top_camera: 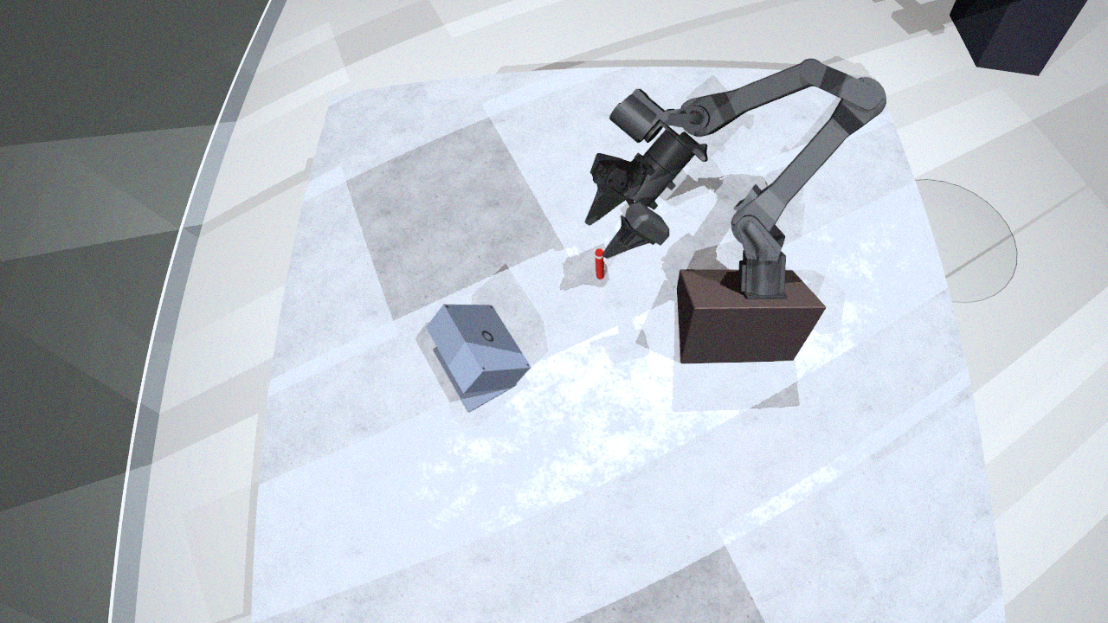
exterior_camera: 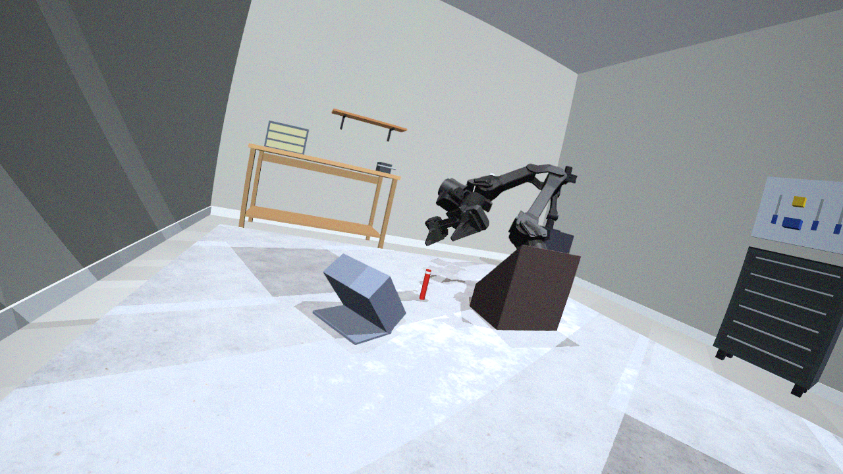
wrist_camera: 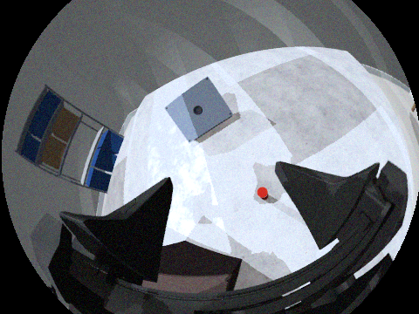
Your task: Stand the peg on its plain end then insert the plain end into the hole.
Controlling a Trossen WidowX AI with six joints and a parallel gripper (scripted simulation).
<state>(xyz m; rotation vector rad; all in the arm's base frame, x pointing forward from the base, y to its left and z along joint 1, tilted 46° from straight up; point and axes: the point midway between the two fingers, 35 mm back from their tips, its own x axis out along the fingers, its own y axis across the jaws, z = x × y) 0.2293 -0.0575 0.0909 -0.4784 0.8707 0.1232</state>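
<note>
My gripper tip is now 10 cm above the red peg and 2 cm to the left of it. The rest, counted from my gripper tip: sloped panel (18 cm ahead, 13 cm to the left, 10 cm below).
</note>
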